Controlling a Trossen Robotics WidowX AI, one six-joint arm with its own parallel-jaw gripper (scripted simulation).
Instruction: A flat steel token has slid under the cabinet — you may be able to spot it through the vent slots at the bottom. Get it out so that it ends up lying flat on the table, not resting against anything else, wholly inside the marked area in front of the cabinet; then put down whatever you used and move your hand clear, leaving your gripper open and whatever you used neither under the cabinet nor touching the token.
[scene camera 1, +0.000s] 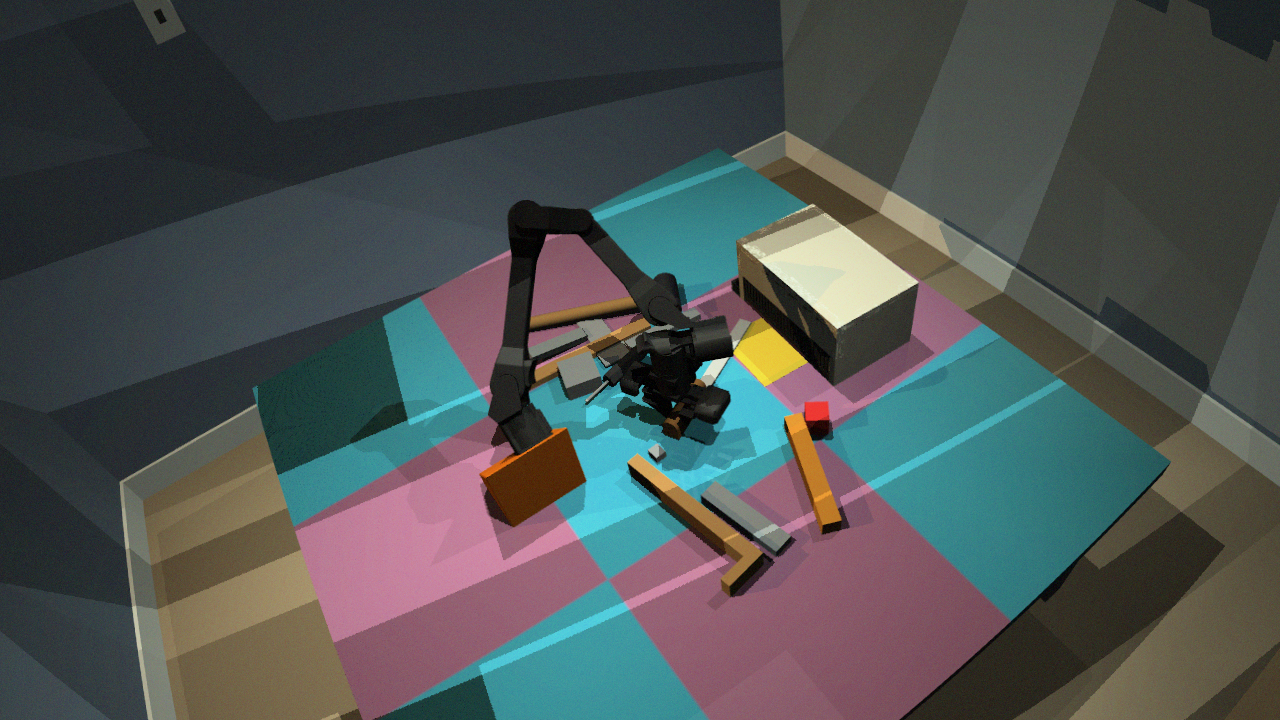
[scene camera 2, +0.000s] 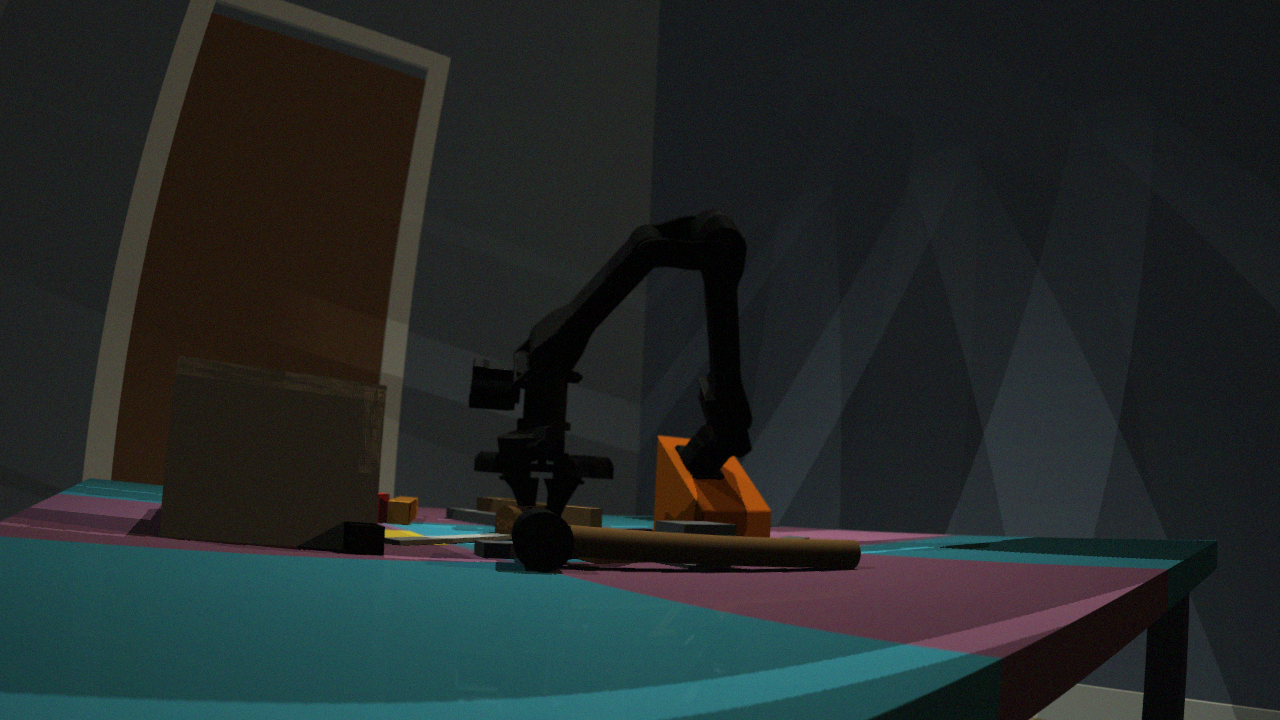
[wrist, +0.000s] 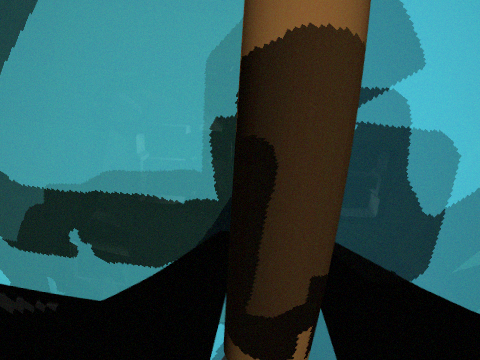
gripper: scene camera 1 679, 421; scene camera 2 538, 530; wrist 271, 245
orange bar: scene camera 1; scene camera 2; not seen in the wrist view (out of frame)
grey block: scene camera 1; scene camera 2; not seen in the wrist view (out of frame)
same spot on orange bar: (scene camera 1: 825, 510) = (scene camera 2: 409, 497)
same spot on grey block: (scene camera 2: 683, 527) = (scene camera 1: 589, 351)
